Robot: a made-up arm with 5 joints.
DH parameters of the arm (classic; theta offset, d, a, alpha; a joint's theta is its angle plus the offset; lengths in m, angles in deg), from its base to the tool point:
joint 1: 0 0.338 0 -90
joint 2: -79.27 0 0.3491 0
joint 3: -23.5 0 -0.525 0
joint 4: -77.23 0 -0.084 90
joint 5: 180 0.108 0 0
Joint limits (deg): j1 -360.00..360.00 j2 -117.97..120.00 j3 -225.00..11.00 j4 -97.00..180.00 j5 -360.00..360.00
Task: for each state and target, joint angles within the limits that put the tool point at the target. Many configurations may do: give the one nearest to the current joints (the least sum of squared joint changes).
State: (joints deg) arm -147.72 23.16 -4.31 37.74 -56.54
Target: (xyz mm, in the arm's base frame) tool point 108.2 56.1 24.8
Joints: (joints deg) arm -152.59 41.92 5.75 36.57 -56.54
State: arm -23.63 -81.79 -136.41 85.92 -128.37
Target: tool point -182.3 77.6 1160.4
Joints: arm -23.06 -58.97 -114.44 91.51 -128.37
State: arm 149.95 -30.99 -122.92 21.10 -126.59
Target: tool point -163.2 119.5 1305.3
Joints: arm 143.79 -15.63 -130.20 20.96 -126.59
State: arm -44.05 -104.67 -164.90 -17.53 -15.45
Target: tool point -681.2 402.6 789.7
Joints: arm -30.58 -66.67 -149.66 -55.54 -15.45
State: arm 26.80 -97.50 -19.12 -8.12 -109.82
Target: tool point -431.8 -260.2 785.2
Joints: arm 31.07 -117.97 -53.26 -49.54 -109.82
